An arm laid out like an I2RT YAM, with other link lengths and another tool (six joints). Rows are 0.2 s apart.
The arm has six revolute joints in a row. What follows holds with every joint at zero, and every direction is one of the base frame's. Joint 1 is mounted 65.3 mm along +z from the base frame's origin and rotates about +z. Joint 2 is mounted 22 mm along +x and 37.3 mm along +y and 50.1 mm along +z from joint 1 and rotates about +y. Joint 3 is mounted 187.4 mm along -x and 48.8 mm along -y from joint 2 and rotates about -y. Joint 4 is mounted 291.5 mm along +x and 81.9 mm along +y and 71.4 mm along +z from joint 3 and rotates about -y. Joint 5 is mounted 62.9 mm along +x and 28.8 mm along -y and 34.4 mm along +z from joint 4 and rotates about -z. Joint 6 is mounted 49.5 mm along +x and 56.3 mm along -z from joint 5 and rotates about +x. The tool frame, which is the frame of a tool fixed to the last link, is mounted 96 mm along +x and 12 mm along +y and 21 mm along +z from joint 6; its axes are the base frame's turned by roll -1.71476, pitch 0.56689 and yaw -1.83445 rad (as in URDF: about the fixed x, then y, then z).
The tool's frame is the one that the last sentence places.
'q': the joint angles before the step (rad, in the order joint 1, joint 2, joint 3, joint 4, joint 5, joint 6). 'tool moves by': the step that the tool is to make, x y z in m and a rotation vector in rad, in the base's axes. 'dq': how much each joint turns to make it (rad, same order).
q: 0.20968, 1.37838, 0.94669, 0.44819, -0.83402, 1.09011
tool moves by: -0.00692, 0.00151, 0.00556, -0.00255, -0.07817, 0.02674
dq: -0.00105, -0.01217, -0.02455, 0.06851, -0.02859, -0.02641
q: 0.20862, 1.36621, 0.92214, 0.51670, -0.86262, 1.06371
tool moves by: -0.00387, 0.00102, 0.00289, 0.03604, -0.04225, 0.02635
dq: 0.00002, 0.01020, -0.02591, 0.11999, -0.02313, 0.04573
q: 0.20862, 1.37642, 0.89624, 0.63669, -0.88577, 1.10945
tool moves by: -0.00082, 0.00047, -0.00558, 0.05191, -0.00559, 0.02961
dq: -0.00079, 0.04133, -0.02530, 0.15114, -0.02002, 0.08748
